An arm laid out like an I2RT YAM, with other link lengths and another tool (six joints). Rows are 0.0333 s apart.
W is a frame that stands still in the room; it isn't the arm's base.
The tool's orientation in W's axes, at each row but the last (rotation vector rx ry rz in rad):
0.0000 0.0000 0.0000
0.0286 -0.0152 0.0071
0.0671 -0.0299 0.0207
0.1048 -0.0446 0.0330
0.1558 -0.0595 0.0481
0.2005 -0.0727 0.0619
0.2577 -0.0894 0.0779
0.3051 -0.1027 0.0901
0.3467 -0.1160 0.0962
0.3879 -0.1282 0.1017
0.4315 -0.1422 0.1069
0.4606 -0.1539 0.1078
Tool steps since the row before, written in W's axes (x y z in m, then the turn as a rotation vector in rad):
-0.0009 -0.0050 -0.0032 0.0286 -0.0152 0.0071
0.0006 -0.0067 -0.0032 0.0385 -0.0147 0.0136
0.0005 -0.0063 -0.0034 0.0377 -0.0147 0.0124
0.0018 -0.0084 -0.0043 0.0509 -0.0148 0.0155
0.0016 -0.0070 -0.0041 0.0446 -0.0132 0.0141
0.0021 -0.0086 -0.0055 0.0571 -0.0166 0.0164
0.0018 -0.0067 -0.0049 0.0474 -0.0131 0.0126
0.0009 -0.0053 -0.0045 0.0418 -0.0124 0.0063
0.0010 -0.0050 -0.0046 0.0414 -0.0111 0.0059
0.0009 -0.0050 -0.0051 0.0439 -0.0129 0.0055
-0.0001 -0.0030 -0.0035 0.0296 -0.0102 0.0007
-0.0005 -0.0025 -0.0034 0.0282 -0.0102 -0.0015
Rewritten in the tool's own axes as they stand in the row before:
-0.0009 -0.0050 -0.0032 0.0286 -0.0152 0.0071
0.0005 -0.0068 -0.0030 0.0386 -0.0146 0.0134
0.0003 -0.0065 -0.0030 0.0378 -0.0147 0.0123
0.0013 -0.0089 -0.0035 0.0511 -0.0149 0.0148
0.0010 -0.0076 -0.0030 0.0448 -0.0132 0.0135
0.0012 -0.0096 -0.0038 0.0572 -0.0169 0.0156
0.0009 -0.0078 -0.0031 0.0474 -0.0137 0.0118
0.0000 -0.0065 -0.0027 0.0412 -0.0143 0.0061
0.0000 -0.0063 -0.0027 0.0409 -0.0131 0.0053
-0.0002 -0.0066 -0.0029 0.0432 -0.0153 0.0054
-0.0009 -0.0041 -0.0019 0.0285 -0.0129 0.0016
-0.0012 -0.0036 -0.0018 0.0268 -0.0136 -0.0002

